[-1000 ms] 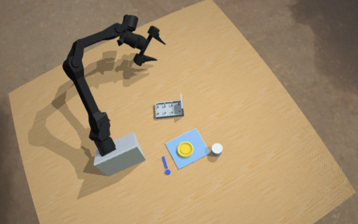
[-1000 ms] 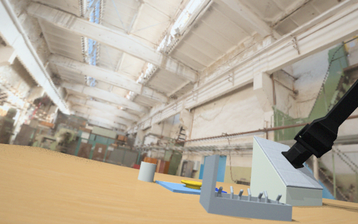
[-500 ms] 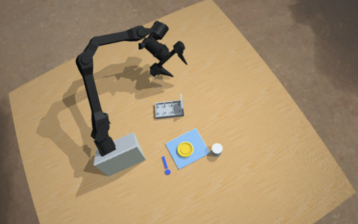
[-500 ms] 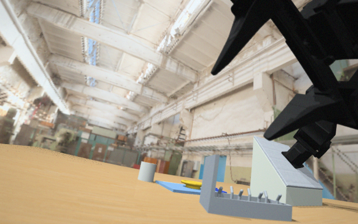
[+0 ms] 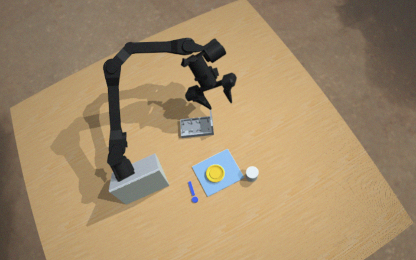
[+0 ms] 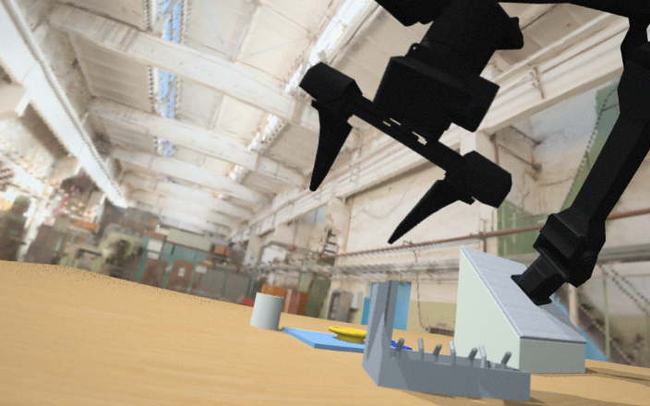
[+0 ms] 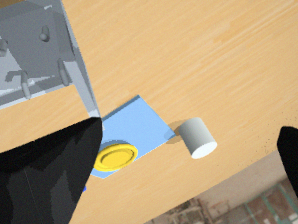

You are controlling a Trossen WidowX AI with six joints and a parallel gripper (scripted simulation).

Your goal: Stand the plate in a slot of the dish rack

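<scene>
My gripper tip is now 140 mm past the yellow plate, 160 mm to the left of it and 120 mm above it. Round my gripper tip: grey dish rack (100 mm behind, 40 mm to the left, 110 mm below); white cup (40 mm behind, 240 mm to the right, 110 mm below).
</scene>
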